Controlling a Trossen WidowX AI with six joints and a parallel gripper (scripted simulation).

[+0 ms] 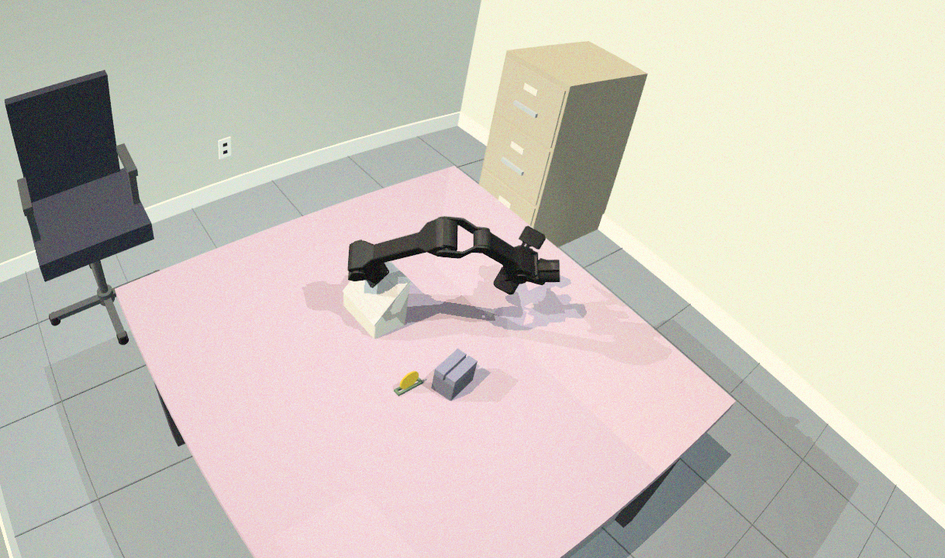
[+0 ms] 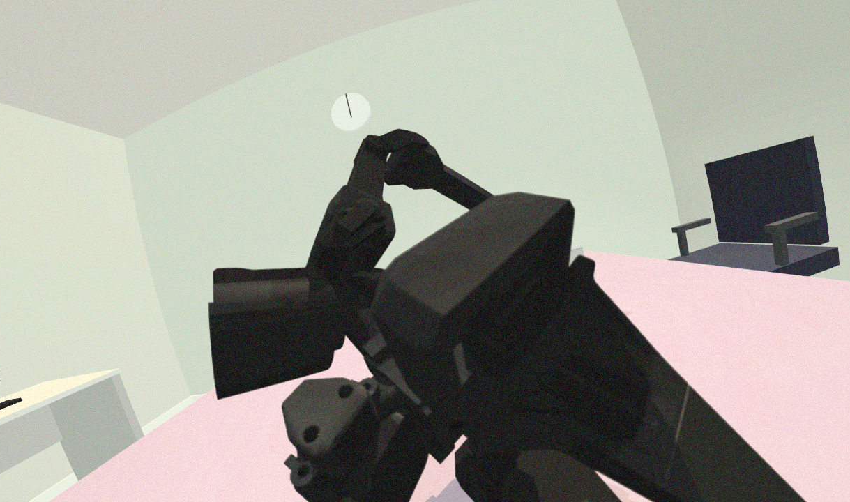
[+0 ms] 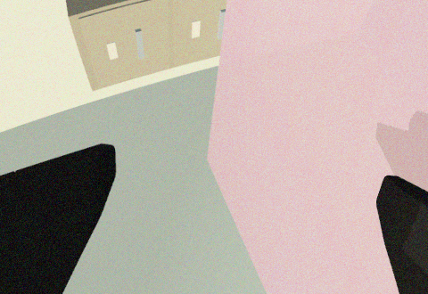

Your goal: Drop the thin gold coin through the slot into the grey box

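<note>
My gripper tip is now 46 cm to the left of the gold coin, 21 cm short of it and 9 cm above it.
</note>
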